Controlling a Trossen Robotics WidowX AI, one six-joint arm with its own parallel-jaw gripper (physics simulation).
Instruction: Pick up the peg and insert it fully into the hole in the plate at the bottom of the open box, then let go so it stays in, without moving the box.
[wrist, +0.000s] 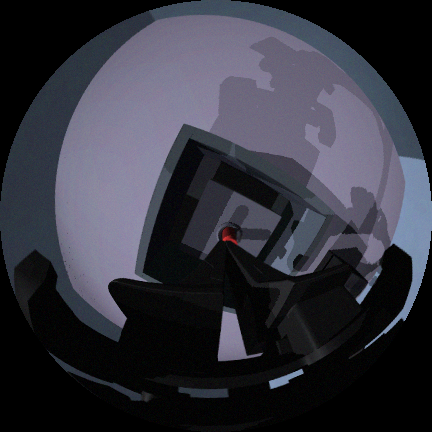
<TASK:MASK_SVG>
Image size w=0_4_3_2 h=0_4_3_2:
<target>my gripper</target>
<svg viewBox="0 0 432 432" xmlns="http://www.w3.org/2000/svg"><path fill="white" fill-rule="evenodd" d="M412 261L409 254L392 243L379 261L382 270L359 304L343 286L352 269L349 263L292 276L264 263L231 240L218 240L202 262L178 283L122 277L108 283L111 297L126 316L118 342L77 318L55 289L57 274L50 260L36 249L14 267L14 290L28 324L46 350L86 374L141 394L140 400L130 400L108 385L66 371L102 400L136 417L169 427L236 431L302 414L361 376L392 341L403 319L348 357L373 340L402 310L412 281ZM178 386L227 388L228 397L191 397L189 393L178 392ZM302 368L302 374L270 389L269 380ZM225 271L245 353L263 352L259 356L217 360Z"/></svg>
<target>box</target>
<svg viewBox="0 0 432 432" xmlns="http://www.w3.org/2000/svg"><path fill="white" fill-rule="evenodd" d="M225 271L222 311L236 314ZM183 123L161 168L148 205L139 240L134 274L148 282L175 284L184 279L202 262L202 259L178 249L208 180L213 178L268 206L281 216L256 258L288 275L295 276L319 243L335 212L303 184L259 155L223 137Z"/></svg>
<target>plate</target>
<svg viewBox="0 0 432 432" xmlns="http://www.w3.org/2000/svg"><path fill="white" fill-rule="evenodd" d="M210 178L192 214L178 249L203 260L217 241L222 240L222 229L230 226L234 228L237 245L256 257L281 216L259 201Z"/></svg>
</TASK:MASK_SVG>
